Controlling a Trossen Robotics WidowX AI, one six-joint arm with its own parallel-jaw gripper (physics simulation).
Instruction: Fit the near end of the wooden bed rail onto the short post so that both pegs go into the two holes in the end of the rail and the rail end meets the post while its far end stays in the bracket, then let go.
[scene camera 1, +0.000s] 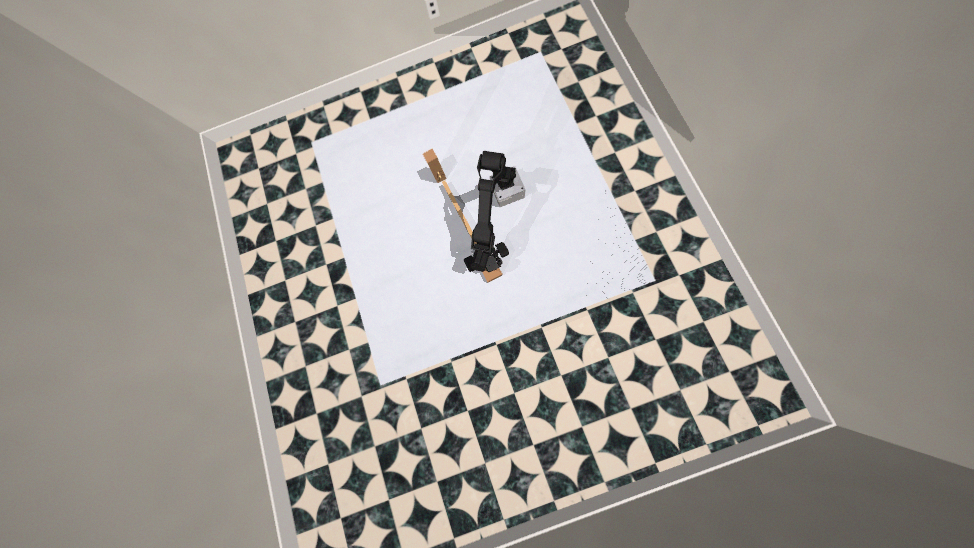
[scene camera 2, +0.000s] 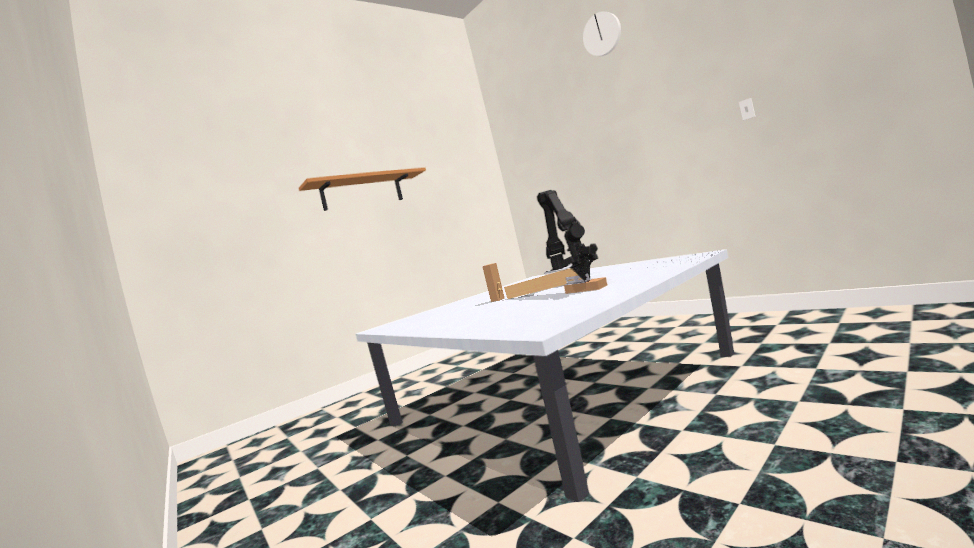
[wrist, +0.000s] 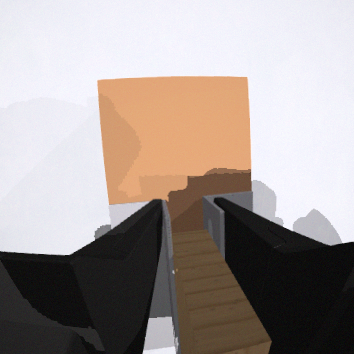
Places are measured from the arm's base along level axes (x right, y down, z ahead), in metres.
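Where they show: gripper, fingertip midpoint: (scene camera 2: 587, 279) (wrist: 187, 206); arm's base at its link origin: (scene camera 1: 505, 182) (scene camera 2: 559, 268).
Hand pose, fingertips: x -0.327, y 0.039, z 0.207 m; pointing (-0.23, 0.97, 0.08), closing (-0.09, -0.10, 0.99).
Each offset is from my fingertips to the centre of the thing. "spot": to the spot under its first point. Level surfaces: height alone.
The wooden bed rail @[dy -0.011, dx +0.232, dz +0.031 m] (scene camera 1: 463, 216) (scene camera 2: 538, 284) (wrist: 210, 290) runs from beside the upright short post @[spot: dy -0.109, dx +0.490, dz +0.072 m] (scene camera 1: 433, 164) (scene camera 2: 491, 281) to a low orange block @[dy +0.023, dx +0.015, dz +0.001 m] (scene camera 1: 493, 276) (scene camera 2: 593, 284) (wrist: 175, 130). A narrow gap shows between the rail end and the post in scene view 2; small light details, possibly pegs, show on the post's facing side. Grey bracket plates @[spot: dy -0.018, dx +0.004, dz +0.009 m] (wrist: 215, 227) flank the rail at the block. My gripper (scene camera 1: 486, 265) (scene camera 2: 584, 278) (wrist: 187, 206) is shut on the rail there. The holes and the depth of the rail in the bracket are hidden.
The arm's grey base (scene camera 1: 509, 194) stands on the white table @[dy +0.041 m] (scene camera 1: 381, 327) (scene camera 2: 463, 327), to one side of the rail. The arm reaches over the block end and hides part of it in scene view 1. A wooden shelf (scene camera 2: 364, 178) is on the wall.
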